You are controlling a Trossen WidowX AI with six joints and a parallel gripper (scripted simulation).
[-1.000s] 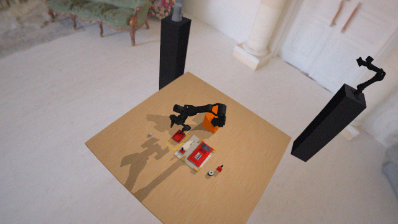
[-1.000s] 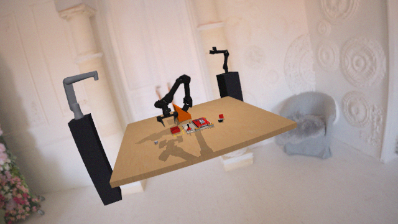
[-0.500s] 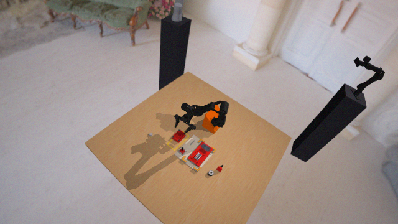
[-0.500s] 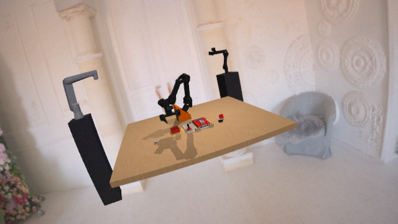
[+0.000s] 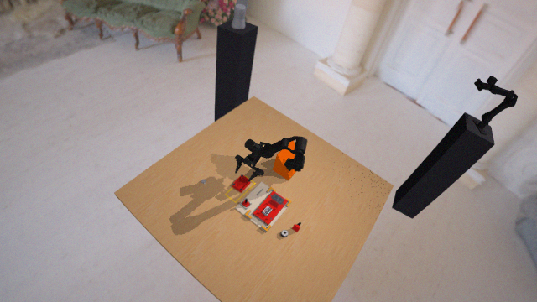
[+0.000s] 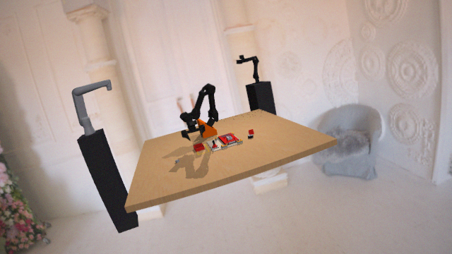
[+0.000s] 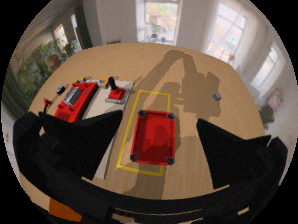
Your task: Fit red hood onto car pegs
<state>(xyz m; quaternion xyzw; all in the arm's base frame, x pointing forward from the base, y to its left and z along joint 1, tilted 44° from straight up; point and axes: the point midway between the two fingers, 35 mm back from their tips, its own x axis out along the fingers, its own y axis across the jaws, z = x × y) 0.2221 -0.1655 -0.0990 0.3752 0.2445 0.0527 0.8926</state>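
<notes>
Now: gripper tip 7 cm above the red hood. From my gripper tip the other things lie so: jig 20 cm to the left, 7 cm below, 5 cm ahead; then grey wheel 38 cm to the left, 14 cm ahead, 7 cm below.
</notes>
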